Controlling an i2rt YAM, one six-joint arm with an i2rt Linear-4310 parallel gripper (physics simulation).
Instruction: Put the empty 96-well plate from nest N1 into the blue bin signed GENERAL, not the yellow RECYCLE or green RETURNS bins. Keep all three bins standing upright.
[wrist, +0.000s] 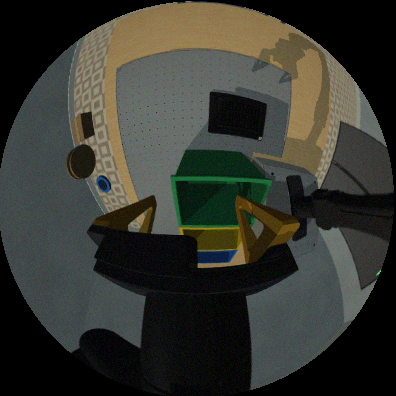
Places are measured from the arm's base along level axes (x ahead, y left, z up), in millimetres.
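Pixels of known places: gripper, fingertip midpoint: (195, 198); arm's base, origin of the base link: (297, 207).
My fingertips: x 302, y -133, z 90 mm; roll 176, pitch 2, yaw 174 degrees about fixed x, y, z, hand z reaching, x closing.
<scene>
Ahead of a thing's pixels: the offset from my fingertips to its top centre. Level surfaces: height alone.
A black rectangular piece {dz -213, dx -119, dy -93 mm} (237, 115) with a faint grid of wells lies flat on the grey perforated board, beyond the bins; I cannot tell plate from nest in it. The green bin {dz -60, dx -40, dy +72 mm} (202, 202) stands nearest to that piece. The yellow bin {dz -60, dx -28, dy +203 mm} (211, 239) and the blue bin {dz -60, dx -16, dy +334 mm} (215, 256) follow in line behind it, towards the gripper body. All three bins look upright. The gripper body and right finger hide parts of the yellow and blue bins. No sign text is readable. My gripper (195, 198) is open and empty, with its fingertips over the green bin's sides in view.
The grey perforated board {dz -239 mm} (155, 110) lies on a wooden table (160, 35). A brown block (82, 126), a dark round thing (81, 161) and a small blue ring (99, 184) are at the left on a patterned strip. The arm's black base part (327, 209) is at right.
</scene>
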